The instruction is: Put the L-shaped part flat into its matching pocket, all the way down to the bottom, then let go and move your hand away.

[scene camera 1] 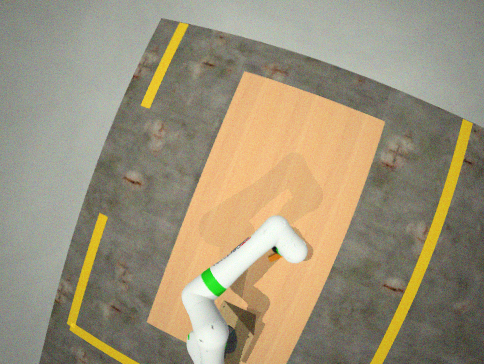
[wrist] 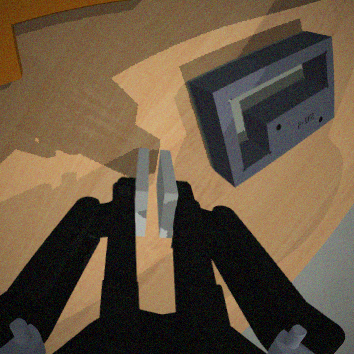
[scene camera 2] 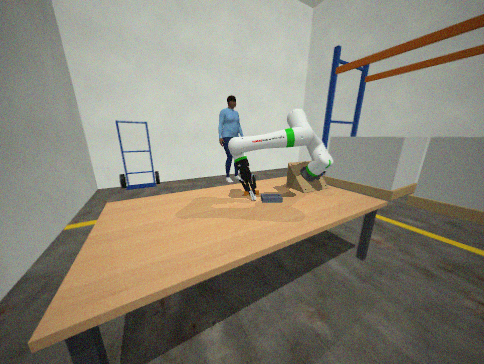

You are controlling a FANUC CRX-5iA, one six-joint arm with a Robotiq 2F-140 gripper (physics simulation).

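Seen in the pictures: gripper, between the fingertips: (wrist: 152, 166) (scene camera 2: 254, 199); arm's base, origin of its link: (scene camera 1: 228, 339) (scene camera 2: 307, 174).
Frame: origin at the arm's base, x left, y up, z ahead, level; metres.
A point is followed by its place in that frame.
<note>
The orange L-shaped part (scene camera 1: 274, 257) @[x 0.004, y -0.088, z 0.528 m] (scene camera 2: 256, 192) @[x 0.026, y -0.098, z 0.521 m] (wrist: 7, 50) @[x -0.007, y -0.089, z 0.589 m] lies on the table, partly hidden by the arm or gripper in the scene views and cut off at the upper left of the wrist view. The blue-grey block (scene camera 2: 271, 199) @[x 0.208, y -0.093, z 0.497 m] (wrist: 300, 131) @[x 0.206, y -0.083, z 0.472 m] with the L-shaped pocket stands at the upper right of the wrist view; its pocket is empty. My gripper (scene camera 2: 253, 198) @[x 0.130, y -0.110, z 0.588 m] (wrist: 152, 166) @[x 0.130, y -0.110, z 0.588 m] is shut, its fingertips close together with a narrow gap and nothing between them. It is low over the table, beside the block and apart from the orange part. The arm hides the gripper and block in scene camera 1.
The wooden table (scene camera 1: 310, 110) @[x 0.227, y -0.119, z 1.386 m] (scene camera 2: 175, 250) @[x 0.497, y -0.119, z 1.124 m] carries the arm's wedge-shaped base (scene camera 1: 239, 316) @[x 0.012, y -0.020, z 0.147 m] (scene camera 2: 299, 179) @[x 0.038, y -0.026, z 0.119 m] at one end. A person (scene camera 2: 230, 122), a blue hand truck (scene camera 2: 137, 151), a blue and orange rack (scene camera 2: 332, 95) and large grey boxes (scene camera 2: 370, 160) stand beyond the table.
</note>
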